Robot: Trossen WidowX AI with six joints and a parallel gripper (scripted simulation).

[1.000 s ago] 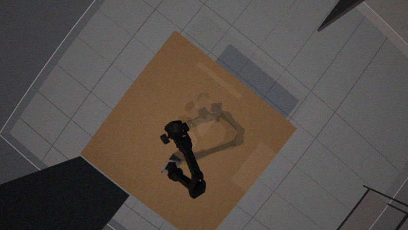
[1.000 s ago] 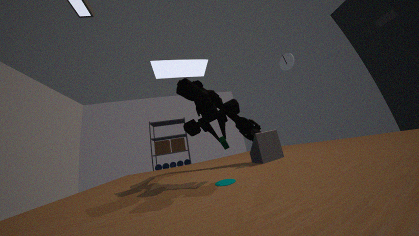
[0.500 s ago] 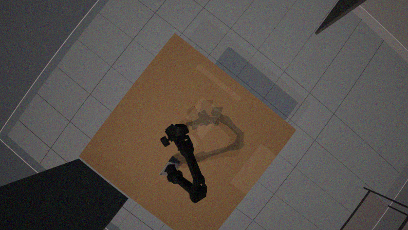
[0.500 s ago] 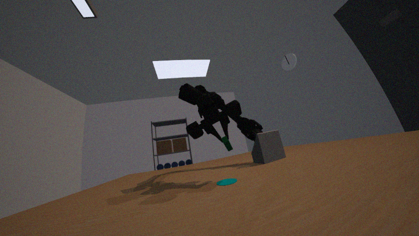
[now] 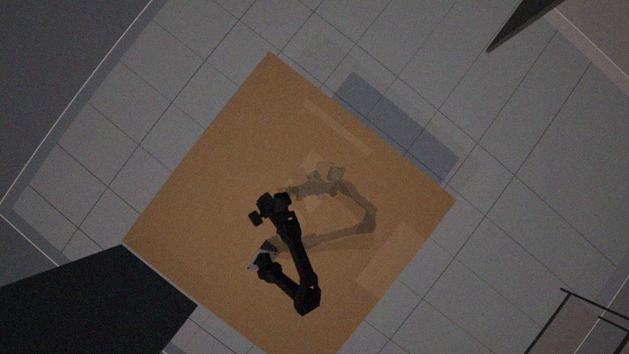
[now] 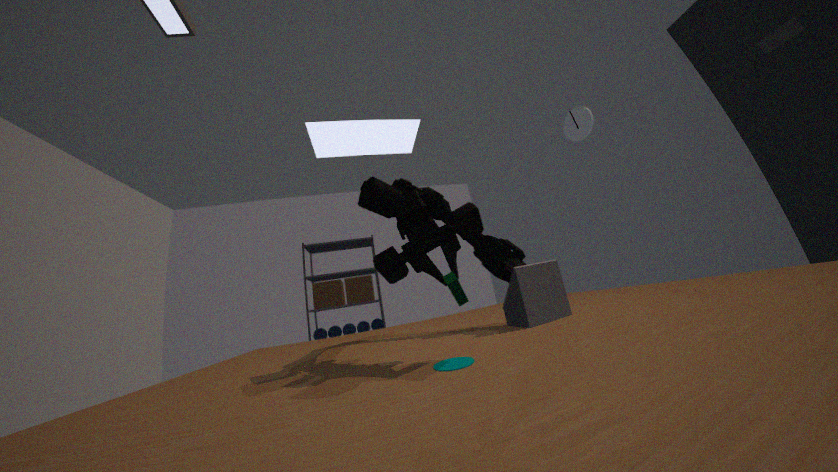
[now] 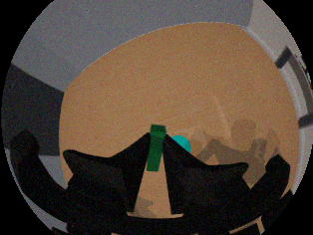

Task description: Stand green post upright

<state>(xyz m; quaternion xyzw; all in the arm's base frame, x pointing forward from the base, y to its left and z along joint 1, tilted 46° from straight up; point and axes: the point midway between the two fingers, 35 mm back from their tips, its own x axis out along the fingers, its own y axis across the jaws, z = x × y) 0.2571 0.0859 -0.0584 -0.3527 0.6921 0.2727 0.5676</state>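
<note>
My gripper tip is 1 cm past the green post, 1 cm to the left of it and 1 cm above it. Also, from my gripper tip: cyan circle 1 cm ahead, 3 cm to the right, 12 cm below.
</note>
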